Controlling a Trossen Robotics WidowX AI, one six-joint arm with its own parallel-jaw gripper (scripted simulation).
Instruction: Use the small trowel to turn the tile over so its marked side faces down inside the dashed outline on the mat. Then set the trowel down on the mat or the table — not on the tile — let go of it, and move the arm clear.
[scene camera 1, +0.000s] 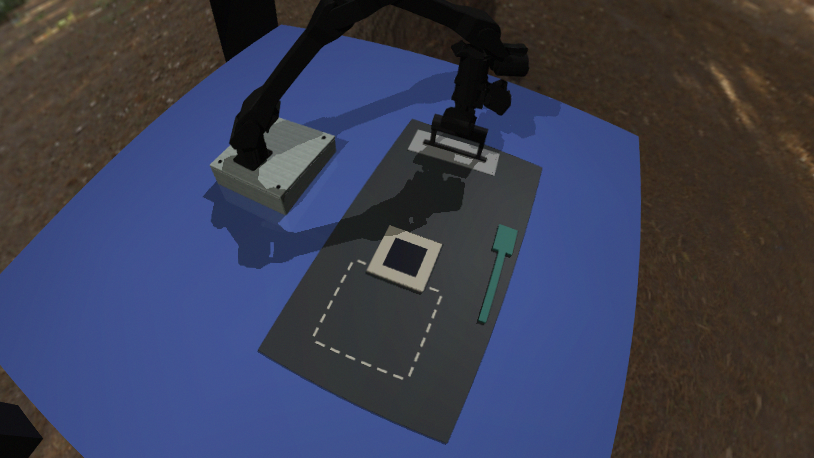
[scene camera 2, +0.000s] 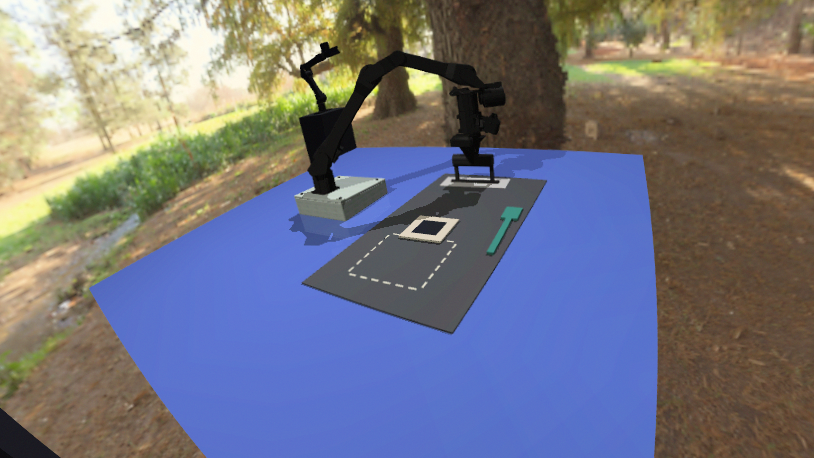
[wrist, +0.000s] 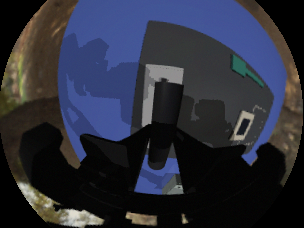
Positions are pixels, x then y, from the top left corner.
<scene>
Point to my gripper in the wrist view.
161, 128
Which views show my gripper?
Scene camera 1, scene camera 2 and the wrist view: all of them.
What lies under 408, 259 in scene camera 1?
A tile.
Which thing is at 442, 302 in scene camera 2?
A dark mat.
</scene>
